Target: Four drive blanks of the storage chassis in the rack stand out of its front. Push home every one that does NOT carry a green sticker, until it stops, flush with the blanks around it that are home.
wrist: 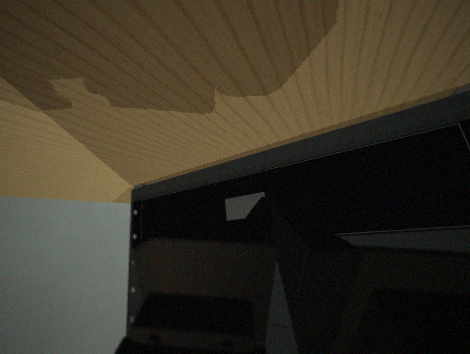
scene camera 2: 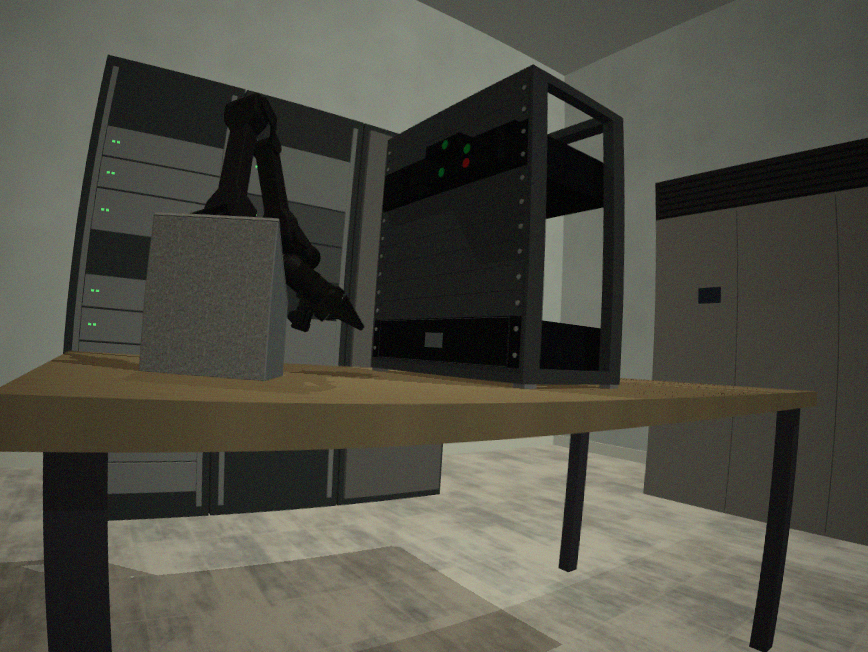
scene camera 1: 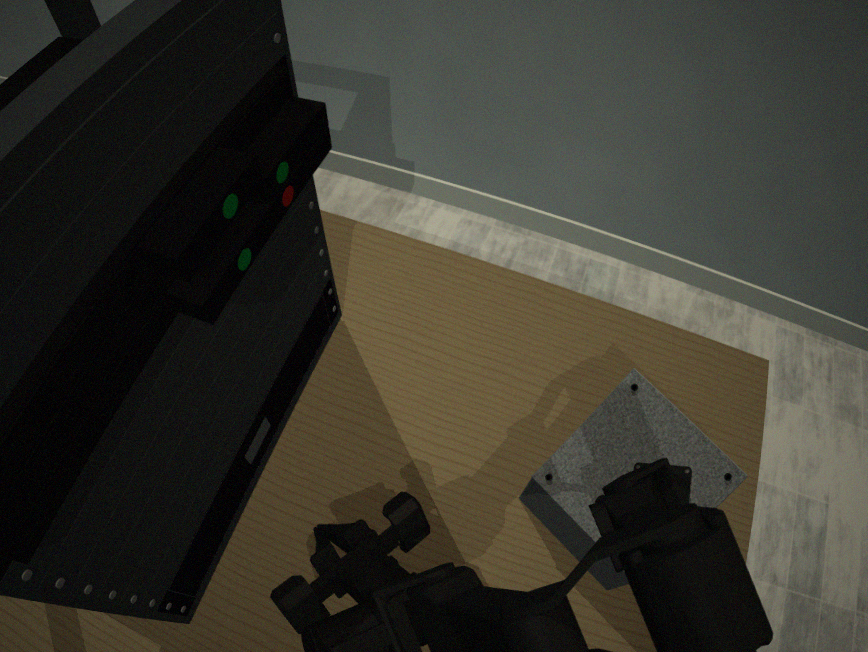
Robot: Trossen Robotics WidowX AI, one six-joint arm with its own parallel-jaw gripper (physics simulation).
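Places are measured from the arm's base along level axes (x left, y ahead, z down), in centimetres.
Where they show: gripper, fingertip midpoint: (wrist: pixel 268 204) (scene camera 2: pixel 362 328) (scene camera 1: pixel 317 528); arm's base, link origin: (scene camera 2: pixel 204 256) (scene camera 1: pixel 660 493).
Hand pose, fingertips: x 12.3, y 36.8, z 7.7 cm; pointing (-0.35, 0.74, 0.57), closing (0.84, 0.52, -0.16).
Observation:
Things, the pixels of their top centre, and the offset from my fingertips. "pt": a spot on its surface instead.
- red sticker, top centre: (scene camera 1: pixel 286 188) (scene camera 2: pixel 466 158) dz -32.3, dx -21.5, dy +5.8 cm
- black lower unit, surface spot: (wrist: pixel 400 175) pt dz +2.0, dx +8.1, dy +12.9 cm
- pale label, surface spot: (scene camera 1: pixel 257 440) (wrist: pixel 245 208) (scene camera 2: pixel 433 338) pt dz +1.1, dx -8.4, dy +11.7 cm
The storage chassis (scene camera 1: pixel 175 242) (scene camera 2: pixel 403 190) is a black band high in the rack (scene camera 1: pixel 140 435) (scene camera 2: pixel 536 280). A dark cluster of blanks stands out of its front; their separate edges are too dark to tell. Three green stickers show: upper left (scene camera 1: pixel 230 205) (scene camera 2: pixel 444 144), upper right (scene camera 1: pixel 282 172) (scene camera 2: pixel 466 148) and lower left (scene camera 1: pixel 244 258) (scene camera 2: pixel 440 171). A red sticker (scene camera 1: pixel 287 195) (scene camera 2: pixel 465 162) sits just below the upper right green one. My gripper (scene camera 1: pixel 319 529) (scene camera 2: pixel 362 327) (wrist: pixel 268 204) is shut and empty, low in front of the rack, well below the chassis. The chassis does not show in the wrist view.
A black lower unit (scene camera 2: pixel 399 340) (wrist: pixel 400 175) with a pale label (scene camera 1: pixel 257 440) (scene camera 2: pixel 433 340) (wrist: pixel 240 206) is at the rack's bottom. The arm stands on a grey block (scene camera 1: pixel 603 421) (scene camera 2: pixel 210 294) on the wooden table (scene camera 1: pixel 435 301) (scene camera 2: pixel 421 421) (wrist: pixel 390 60). Cabinets (scene camera 2: pixel 764 350) stand behind.

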